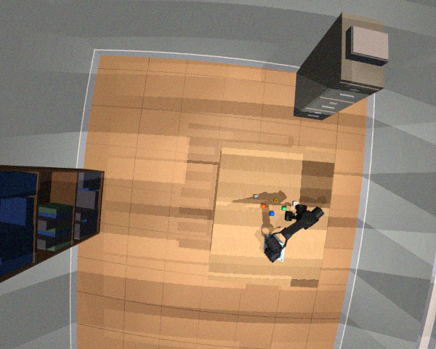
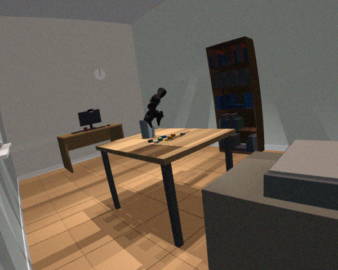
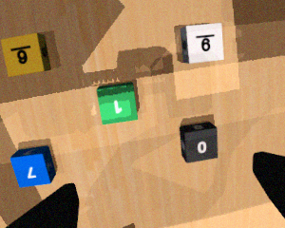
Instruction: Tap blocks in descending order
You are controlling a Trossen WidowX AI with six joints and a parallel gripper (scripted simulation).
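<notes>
My gripper tip is 6 cm short of the white block, 6 cm to the left of it and 12 cm above it. Round my gripper tip: yellow block: 7 cm ahead, 10 cm to the left, 12 cm below; green block: 1 cm ahead, 2 cm to the left, 12 cm below; black block: 4 cm behind, 5 cm to the right, 12 cm below.
</notes>
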